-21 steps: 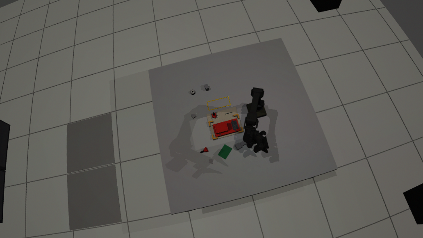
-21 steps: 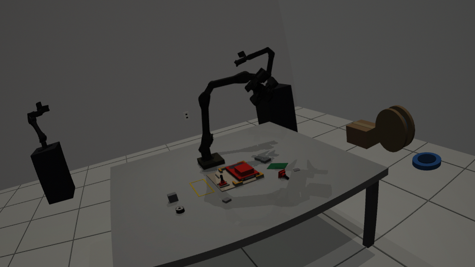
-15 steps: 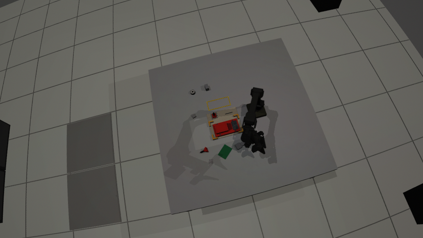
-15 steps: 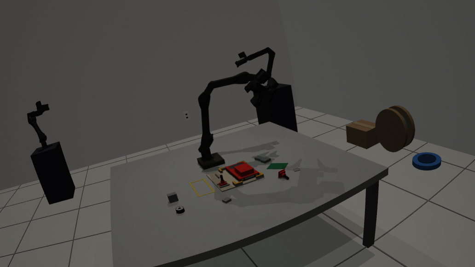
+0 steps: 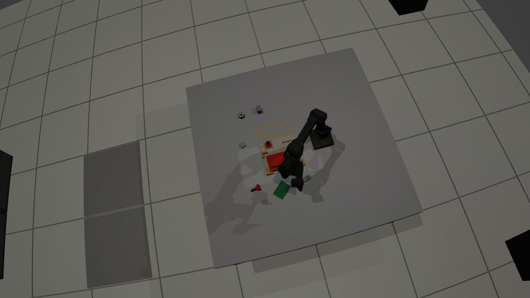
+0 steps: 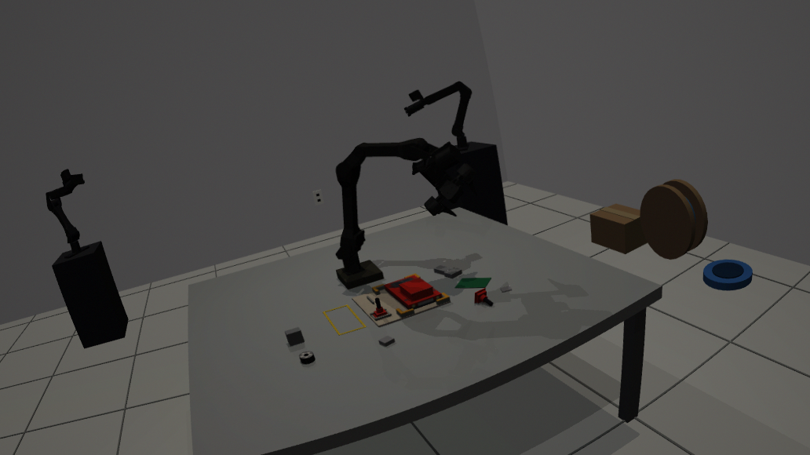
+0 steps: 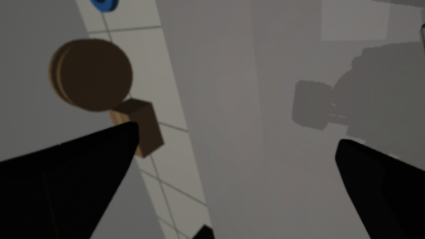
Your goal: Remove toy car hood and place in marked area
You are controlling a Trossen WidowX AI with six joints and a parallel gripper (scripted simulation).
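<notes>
The red hood is 70 mm ahead of my gripper tip, 250 mm to the right of it and 180 mm below it. The rest, counted from my gripper tip: grey cube 90 mm ahead, 650 mm to the right, 200 mm below; green plate 100 mm ahead, 70 mm to the right, 220 mm below.
</notes>
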